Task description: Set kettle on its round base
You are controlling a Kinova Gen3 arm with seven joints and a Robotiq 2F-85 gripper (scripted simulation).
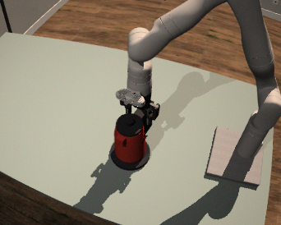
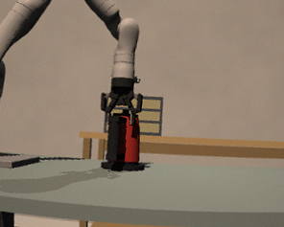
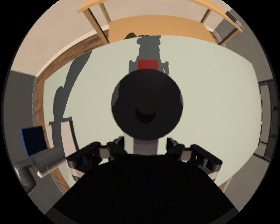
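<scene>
Right now my hand is 10 mm short of the red kettle, 30 mm to the right of it and 50 mm above it. Also, from my hand: round dark base (20 mm ahead, 60 mm to the left, 150 mm below).
</scene>
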